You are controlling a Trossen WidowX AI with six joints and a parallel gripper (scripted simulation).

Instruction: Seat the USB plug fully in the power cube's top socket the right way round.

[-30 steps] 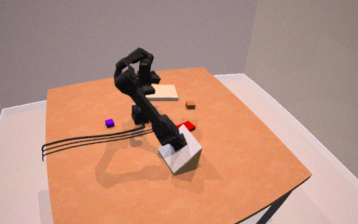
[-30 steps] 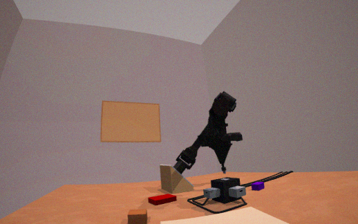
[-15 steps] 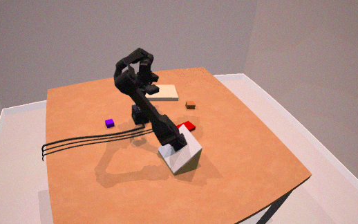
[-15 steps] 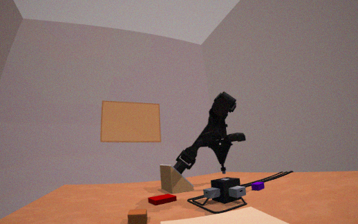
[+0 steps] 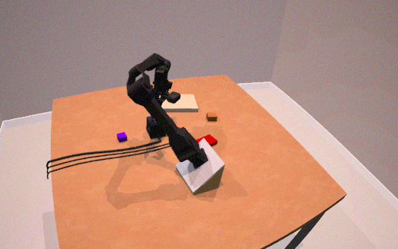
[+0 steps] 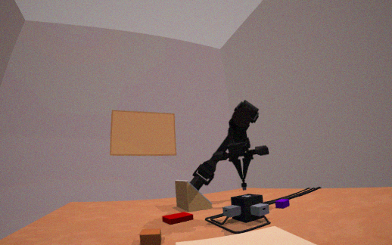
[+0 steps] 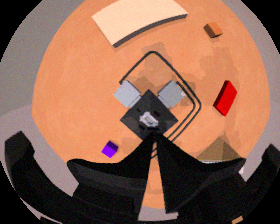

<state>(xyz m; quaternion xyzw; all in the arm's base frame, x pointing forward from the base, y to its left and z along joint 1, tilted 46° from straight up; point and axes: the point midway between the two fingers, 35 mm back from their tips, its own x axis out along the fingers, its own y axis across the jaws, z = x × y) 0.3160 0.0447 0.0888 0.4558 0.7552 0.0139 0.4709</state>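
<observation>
Right now my gripper tip is 20 mm above the USB plug. Round my gripper tip: USB socket 10 mm to the left, 60 mm below; red block 120 mm behind, 210 mm to the right, 120 mm below; purple cube 20 mm behind, 180 mm to the left, 120 mm below.
</observation>
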